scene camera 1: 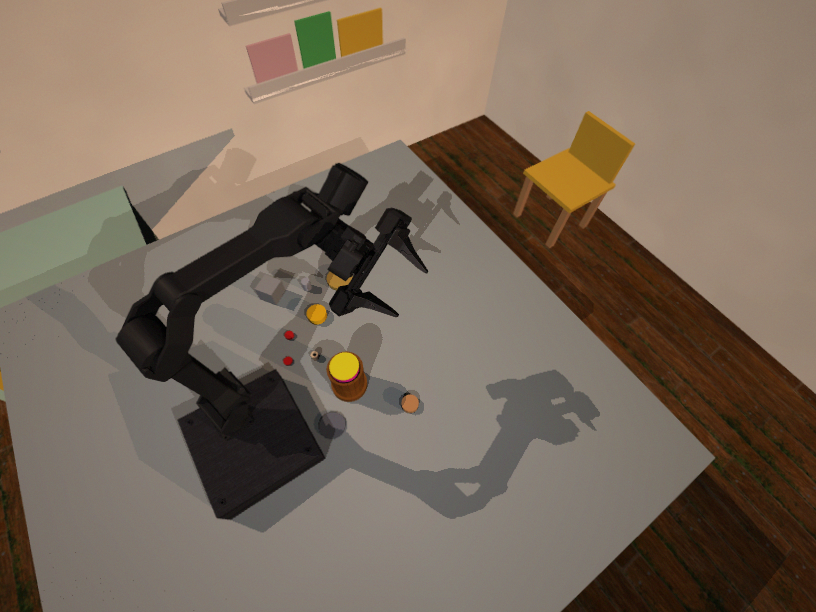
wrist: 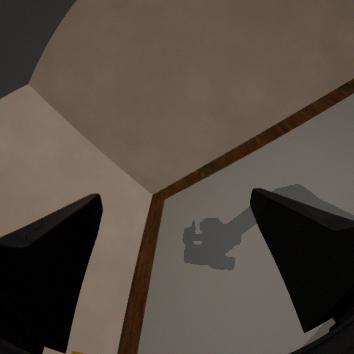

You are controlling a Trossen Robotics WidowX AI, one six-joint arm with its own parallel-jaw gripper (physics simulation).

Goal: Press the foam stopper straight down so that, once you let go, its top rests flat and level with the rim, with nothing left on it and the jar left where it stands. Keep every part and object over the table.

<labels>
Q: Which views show the gripper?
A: Scene camera 1 and the wrist view: all of them.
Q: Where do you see a brown ribbed jar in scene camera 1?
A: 345,370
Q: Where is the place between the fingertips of the gripper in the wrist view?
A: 177,199
</labels>
